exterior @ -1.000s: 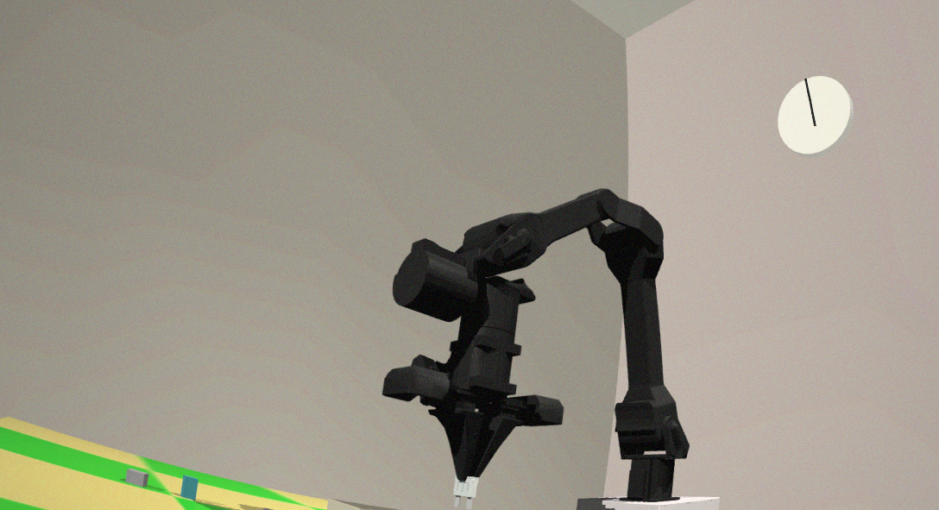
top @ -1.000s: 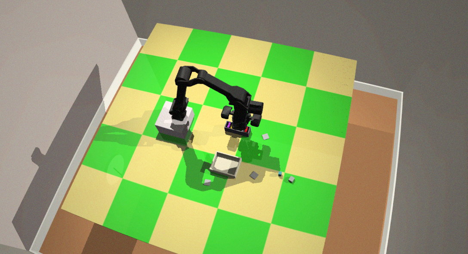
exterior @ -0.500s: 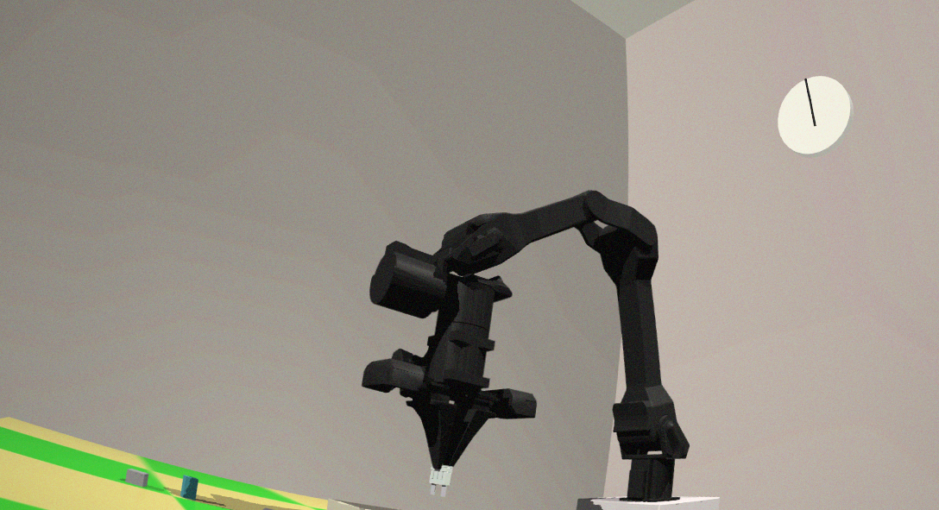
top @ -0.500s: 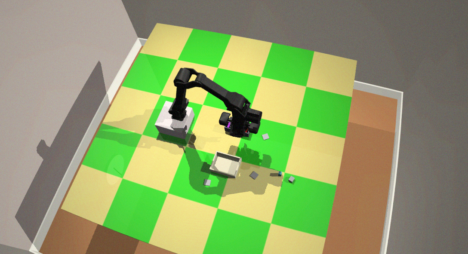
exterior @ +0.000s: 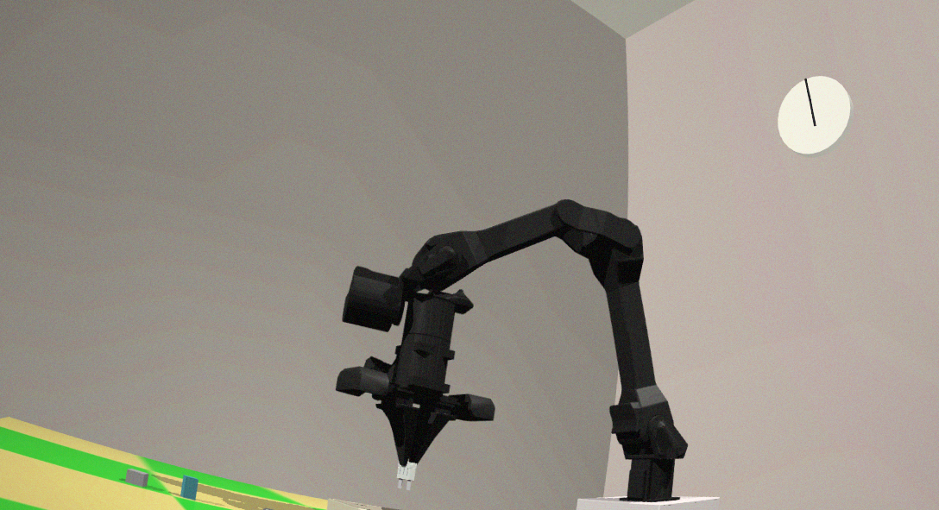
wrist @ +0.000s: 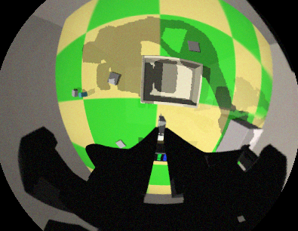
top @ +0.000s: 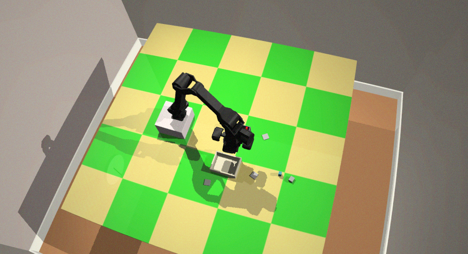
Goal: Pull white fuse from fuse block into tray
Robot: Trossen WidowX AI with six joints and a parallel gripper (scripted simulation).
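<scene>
The cream tray is 3 cm behind my gripper tip, 7 cm to the right of it and 9 cm below it. Also, from my gripper tip: teal block (24 cm ahead, 5 cm to the right, 8 cm below); then grey cube (30 cm ahead, 6 cm to the right, 9 cm below); then white fuse (1 cm below).
</scene>
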